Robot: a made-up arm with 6 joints. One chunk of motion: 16 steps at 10 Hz.
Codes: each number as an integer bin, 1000 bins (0 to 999) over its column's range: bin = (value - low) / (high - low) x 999, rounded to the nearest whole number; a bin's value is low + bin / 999 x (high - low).
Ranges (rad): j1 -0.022..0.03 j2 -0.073..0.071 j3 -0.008..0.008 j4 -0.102..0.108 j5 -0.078..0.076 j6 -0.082..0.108
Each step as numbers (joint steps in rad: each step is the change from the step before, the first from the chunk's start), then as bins.
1 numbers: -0.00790 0.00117 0.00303 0.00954 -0.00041 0.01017
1 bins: 271 515 689 531 503 485
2 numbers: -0.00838 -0.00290 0.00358 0.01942 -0.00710 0.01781
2 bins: 262 486 723 578 460 525
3 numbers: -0.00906 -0.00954 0.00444 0.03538 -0.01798 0.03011
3 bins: 249 440 777 654 389 589
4 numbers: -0.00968 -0.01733 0.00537 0.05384 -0.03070 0.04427
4 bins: 237 386 835 741 307 664
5 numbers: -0.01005 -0.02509 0.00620 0.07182 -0.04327 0.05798
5 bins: 230 332 887 827 225 736
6 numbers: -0.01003 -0.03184 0.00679 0.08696 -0.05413 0.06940
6 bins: 230 286 923 899 155 796
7 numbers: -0.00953 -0.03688 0.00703 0.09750 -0.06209 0.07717
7 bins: 240 251 938 949 103 837
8 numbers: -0.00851 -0.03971 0.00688 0.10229 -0.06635 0.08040
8 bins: 259 231 929 972 76 854
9 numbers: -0.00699 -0.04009 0.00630 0.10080 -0.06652 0.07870
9 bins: 288 228 893 965 74 845
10 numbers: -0.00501 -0.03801 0.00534 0.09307 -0.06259 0.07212
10 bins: 326 243 833 928 100 810
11 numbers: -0.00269 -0.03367 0.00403 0.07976 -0.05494 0.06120
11 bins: 371 273 751 865 150 753
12 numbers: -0.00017 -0.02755 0.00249 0.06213 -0.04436 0.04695
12 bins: 419 315 655 781 218 678
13 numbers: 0.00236 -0.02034 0.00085 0.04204 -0.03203 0.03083
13 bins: 468 365 553 685 298 593
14 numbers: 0.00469 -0.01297 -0.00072 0.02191 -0.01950 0.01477
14 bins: 513 416 455 589 379 509
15 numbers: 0.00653 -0.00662 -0.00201 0.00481 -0.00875 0.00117
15 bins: 548 461 374 508 449 437
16 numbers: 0.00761 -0.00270 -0.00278 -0.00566 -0.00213 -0.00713
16 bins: 569 488 326 458 492 394
